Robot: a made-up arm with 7 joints. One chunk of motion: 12 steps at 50 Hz.
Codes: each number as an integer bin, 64 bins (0 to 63) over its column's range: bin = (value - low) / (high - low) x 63, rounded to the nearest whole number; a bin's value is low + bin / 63 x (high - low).
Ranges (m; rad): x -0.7..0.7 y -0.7..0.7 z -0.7..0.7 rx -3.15..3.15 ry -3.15..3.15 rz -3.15..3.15
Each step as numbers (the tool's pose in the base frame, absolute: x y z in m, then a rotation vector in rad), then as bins.
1 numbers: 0.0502 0.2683 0.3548 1.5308 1.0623 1.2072
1 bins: 34 44 47 47 42 44
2 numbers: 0.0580 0.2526 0.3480 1.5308 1.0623 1.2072
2 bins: 34 43 47 47 42 44
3 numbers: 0.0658 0.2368 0.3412 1.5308 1.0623 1.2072
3 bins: 34 42 47 47 42 44
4 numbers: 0.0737 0.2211 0.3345 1.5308 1.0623 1.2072
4 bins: 35 41 47 47 42 44
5 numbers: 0.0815 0.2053 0.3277 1.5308 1.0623 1.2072
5 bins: 35 41 46 47 42 44
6 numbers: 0.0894 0.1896 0.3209 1.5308 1.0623 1.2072
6 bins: 36 40 46 47 42 44
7 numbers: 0.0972 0.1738 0.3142 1.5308 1.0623 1.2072
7 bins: 36 39 46 47 42 44
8 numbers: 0.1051 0.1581 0.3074 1.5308 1.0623 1.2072
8 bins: 36 39 45 47 42 44
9 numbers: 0.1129 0.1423 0.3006 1.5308 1.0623 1.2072
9 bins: 37 38 45 47 42 44
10 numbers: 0.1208 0.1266 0.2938 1.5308 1.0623 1.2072
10 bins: 37 37 45 47 42 44
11 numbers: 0.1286 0.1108 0.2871 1.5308 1.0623 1.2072
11 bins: 37 36 44 47 42 44
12 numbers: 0.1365 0.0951 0.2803 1.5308 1.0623 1.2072
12 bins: 38 36 44 47 42 44
